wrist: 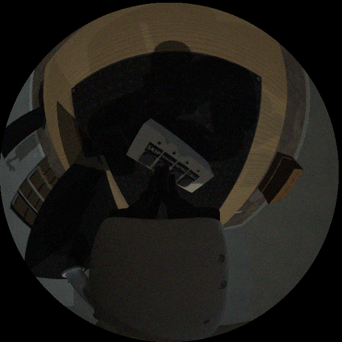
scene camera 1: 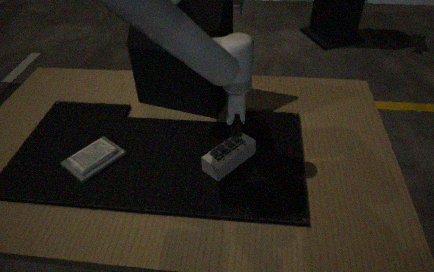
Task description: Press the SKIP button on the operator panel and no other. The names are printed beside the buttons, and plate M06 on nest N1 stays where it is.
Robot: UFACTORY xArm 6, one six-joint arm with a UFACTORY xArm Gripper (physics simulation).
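Places are measured from the arm's base along level axes (x ahead, y left, z up), in centimetres.
Pixels of known places: gripper, fingertip midpoint: (scene camera 1: 236, 134).
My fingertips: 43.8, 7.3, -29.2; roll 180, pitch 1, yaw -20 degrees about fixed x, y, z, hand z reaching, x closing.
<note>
Behind a point stands the place of what it marks, as x, y, z.
The pale operator panel (scene camera 1: 235, 162) @(47.5, 5.8, -36.5) (wrist: 142, 137) stands on the black mat. Its labels read SKIP, one that is hard to read, RETRY and CALL in the wrist view. The round dark SKIP button (wrist: 147, 159) is at the left end of the row there. My gripper (scene camera 1: 237, 134) @(43.8, 7.3, -29.2) (wrist: 163, 173) is shut and empty, its fingers pointing down at the button side of the panel near the SKIP end. In the wrist view the fingertips are right of the SKIP button and partly cover the neighbouring button. Contact cannot be told. Plate M06 (scene camera 1: 94, 154) @(29.4, -33.8, -36.4) lies on its nest at the left.
The black mat (scene camera 1: 165, 175) @(43.1, -14.7, -39.1) (wrist: 230, 95) lies on the wooden table (scene camera 1: 350, 175) @(61.1, 37.4, -40.4) (wrist: 170, 25). A large dark block (scene camera 1: 175, 85) @(11.4, -2.9, -29.3) stands behind the mat, near the arm. A brown box (wrist: 284, 180) shows beyond the table in the wrist view.
</note>
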